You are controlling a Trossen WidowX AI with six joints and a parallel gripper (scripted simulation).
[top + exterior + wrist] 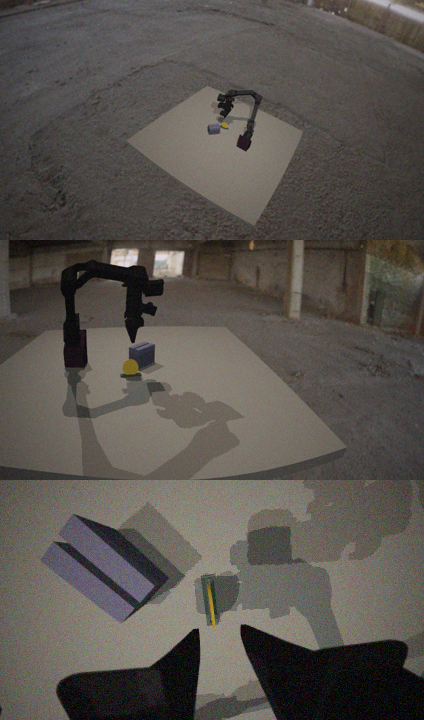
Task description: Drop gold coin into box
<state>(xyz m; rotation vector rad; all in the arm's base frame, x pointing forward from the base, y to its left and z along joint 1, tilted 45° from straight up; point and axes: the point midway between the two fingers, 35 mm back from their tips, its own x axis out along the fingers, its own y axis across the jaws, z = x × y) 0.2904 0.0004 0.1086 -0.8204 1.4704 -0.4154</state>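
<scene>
My gripper tip is now 10 mm past the gold coin and 100 mm above it.
</scene>
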